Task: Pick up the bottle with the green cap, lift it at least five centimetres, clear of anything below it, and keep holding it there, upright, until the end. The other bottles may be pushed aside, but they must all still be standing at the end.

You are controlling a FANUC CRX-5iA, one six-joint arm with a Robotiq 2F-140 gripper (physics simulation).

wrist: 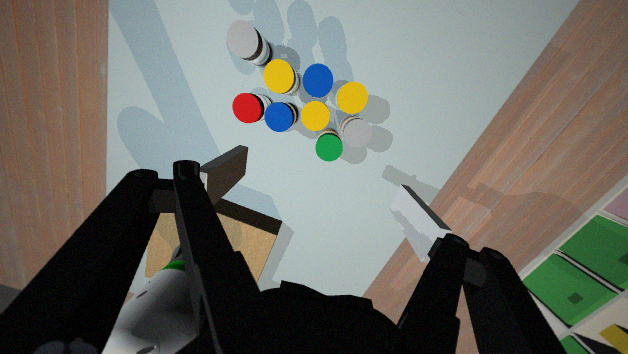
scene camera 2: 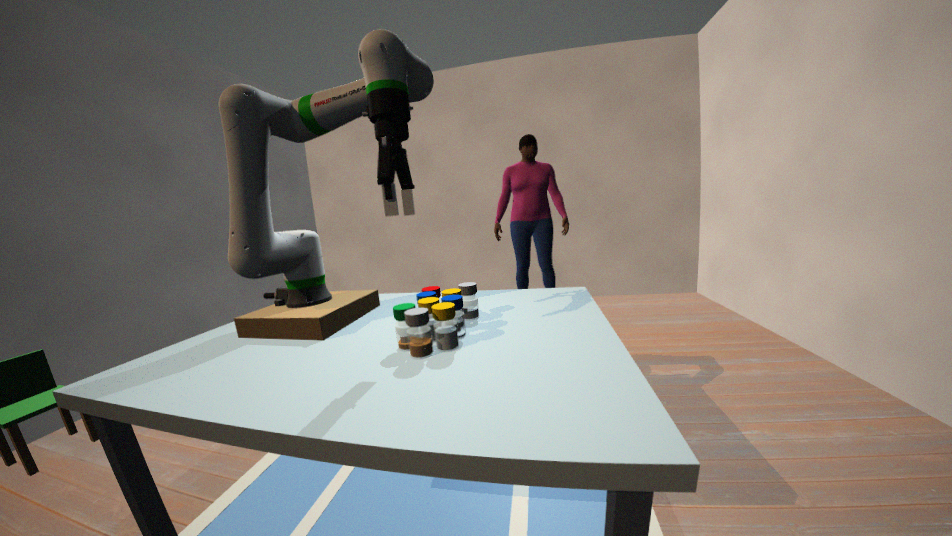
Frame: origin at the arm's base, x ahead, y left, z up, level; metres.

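Where they show: gripper, fingertip midpoint: [wrist: 322, 179] [scene camera 2: 401, 215]; arm's base at its link origin: [scene camera 2: 309, 301].
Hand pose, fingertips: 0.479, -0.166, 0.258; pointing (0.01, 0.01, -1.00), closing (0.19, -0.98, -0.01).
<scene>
Things, the pixels of their centre, and the offset from my fingertips, as dx, dy, dz. Level surfaces: height alone.
- bottle with the green cap, body centre: [wrist: 328, 143] [scene camera 2: 406, 326] -0.014, -0.019, -0.269
- grey-capped bottle at the middle of its body: [wrist: 353, 129] [scene camera 2: 419, 332] +0.035, -0.055, -0.269
- table at its surface level: dz -0.321
The bottle with the green cap [scene camera 2: 403, 311] [wrist: 329, 147] stands upright at the edge of a tight group of bottles. A grey-capped bottle [scene camera 2: 417, 316] [wrist: 357, 132] and a yellow-capped bottle [scene camera 2: 428, 304] [wrist: 315, 116] stand close beside it; whether they touch it I cannot tell. Another yellow-capped bottle [scene camera 2: 443, 310] [wrist: 352, 97] stands beyond the grey one. My gripper [scene camera 2: 399, 203] [wrist: 322, 179] is open and empty, pointing down, high above the table. In the wrist view the green cap shows ahead of the space between the fingertips.
Also upright are two blue-capped bottles [wrist: 279, 117] [wrist: 318, 80], a red-capped one [wrist: 248, 107], a third yellow-capped one [wrist: 279, 76] and another grey-capped one [wrist: 243, 39]. The arm's wooden base block [scene camera 2: 279, 327] [wrist: 250, 239] sits on the table [scene camera 2: 519, 399]. A person [scene camera 2: 530, 193] stands behind the table.
</scene>
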